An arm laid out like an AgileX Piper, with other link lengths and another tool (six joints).
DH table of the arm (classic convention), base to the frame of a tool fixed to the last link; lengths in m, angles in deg. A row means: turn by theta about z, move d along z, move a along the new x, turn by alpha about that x. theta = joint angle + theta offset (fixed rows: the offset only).
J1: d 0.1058, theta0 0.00, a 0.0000, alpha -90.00
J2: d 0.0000, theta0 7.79, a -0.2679, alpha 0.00
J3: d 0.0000, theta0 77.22, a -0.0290, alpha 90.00
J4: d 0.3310, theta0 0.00, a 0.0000, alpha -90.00
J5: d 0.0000, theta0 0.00, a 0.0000, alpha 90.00
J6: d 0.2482, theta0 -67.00, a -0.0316, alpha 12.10
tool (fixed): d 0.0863, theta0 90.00, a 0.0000, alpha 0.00
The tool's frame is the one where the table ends.
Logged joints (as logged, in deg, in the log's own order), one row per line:
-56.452, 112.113, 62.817, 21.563, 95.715, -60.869
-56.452, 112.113, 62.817, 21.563, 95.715, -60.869
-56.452, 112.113, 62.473, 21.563, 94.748, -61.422
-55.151, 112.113, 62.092, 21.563, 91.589, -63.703
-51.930, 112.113, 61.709, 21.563, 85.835, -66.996
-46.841, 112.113, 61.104, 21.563, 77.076, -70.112
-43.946, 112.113, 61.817, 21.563, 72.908, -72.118
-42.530, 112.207, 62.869, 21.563, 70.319, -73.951
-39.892, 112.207, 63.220, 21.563, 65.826, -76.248
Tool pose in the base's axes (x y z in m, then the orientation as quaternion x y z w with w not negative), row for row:
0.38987, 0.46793, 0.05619, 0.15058, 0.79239, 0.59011, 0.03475
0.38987, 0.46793, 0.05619, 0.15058, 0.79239, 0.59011, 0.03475
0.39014, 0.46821, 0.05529, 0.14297, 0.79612, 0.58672, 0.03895
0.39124, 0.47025, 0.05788, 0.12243, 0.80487, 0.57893, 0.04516
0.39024, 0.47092, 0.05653, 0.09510, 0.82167, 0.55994, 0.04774
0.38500, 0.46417, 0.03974, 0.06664, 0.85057, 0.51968, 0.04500
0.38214, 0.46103, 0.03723, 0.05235, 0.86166, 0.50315, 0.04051
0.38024, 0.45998, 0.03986, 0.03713, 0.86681, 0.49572, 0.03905
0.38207, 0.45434, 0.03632, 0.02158, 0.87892, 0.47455, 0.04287
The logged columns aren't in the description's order. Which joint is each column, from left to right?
Columns, left to right: J6, J2, J5, J1, J4, J3.
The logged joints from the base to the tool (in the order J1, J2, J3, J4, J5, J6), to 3 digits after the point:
21.563, 112.113, -60.869, 95.715, 62.817, -56.452
21.563, 112.113, -60.869, 95.715, 62.817, -56.452
21.563, 112.113, -61.422, 94.748, 62.473, -56.452
21.563, 112.113, -63.703, 91.589, 62.092, -55.151
21.563, 112.113, -66.996, 85.835, 61.709, -51.930
21.563, 112.113, -70.112, 77.076, 61.104, -46.841
21.563, 112.113, -72.118, 72.908, 61.817, -43.946
21.563, 112.207, -73.951, 70.319, 62.869, -42.530
21.563, 112.207, -76.248, 65.826, 63.220, -39.892

